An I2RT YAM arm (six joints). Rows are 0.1 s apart.
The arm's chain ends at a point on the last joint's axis. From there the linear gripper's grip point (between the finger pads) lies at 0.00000 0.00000 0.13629 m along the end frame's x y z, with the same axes.
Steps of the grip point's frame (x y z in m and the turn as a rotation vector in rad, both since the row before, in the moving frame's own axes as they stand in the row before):
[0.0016 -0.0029 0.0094 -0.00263 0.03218 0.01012]
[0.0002 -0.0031 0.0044 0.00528 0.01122 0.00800]
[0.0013 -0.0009 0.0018 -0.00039 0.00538 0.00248]
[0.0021 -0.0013 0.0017 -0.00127 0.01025 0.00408]
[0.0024 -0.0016 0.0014 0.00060 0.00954 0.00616]
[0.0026 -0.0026 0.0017 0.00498 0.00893 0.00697]
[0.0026 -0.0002 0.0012 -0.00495 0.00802 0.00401]
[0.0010 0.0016 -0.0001 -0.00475 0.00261 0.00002]
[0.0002 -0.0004 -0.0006 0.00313 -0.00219 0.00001]
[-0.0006 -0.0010 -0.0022 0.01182 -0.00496 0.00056]
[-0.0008 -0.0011 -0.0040 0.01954 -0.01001 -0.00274]
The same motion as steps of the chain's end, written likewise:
[-0.0028 -0.0033 0.0095 -0.00263 0.03218 0.01012]
[-0.0013 -0.0024 0.0044 0.00528 0.01122 0.00800]
[0.0006 -0.0010 0.0018 -0.00039 0.00538 0.00248]
[0.0007 -0.0015 0.0017 -0.00127 0.01025 0.00408]
[0.0011 -0.0015 0.0014 0.00060 0.00954 0.00616]
[0.0014 -0.0019 0.0017 0.00498 0.00893 0.00697]
[0.0015 -0.0009 0.0012 -0.00495 0.00802 0.00401]
[0.0006 0.0010 -0.0001 -0.00475 0.00261 0.00002]
[0.0005 0.0000 -0.0006 0.00313 -0.00219 0.00001]
[0.0001 0.0006 -0.0022 0.01182 -0.00496 0.00056]
[0.0006 0.0016 -0.0040 0.01954 -0.01001 -0.00274]

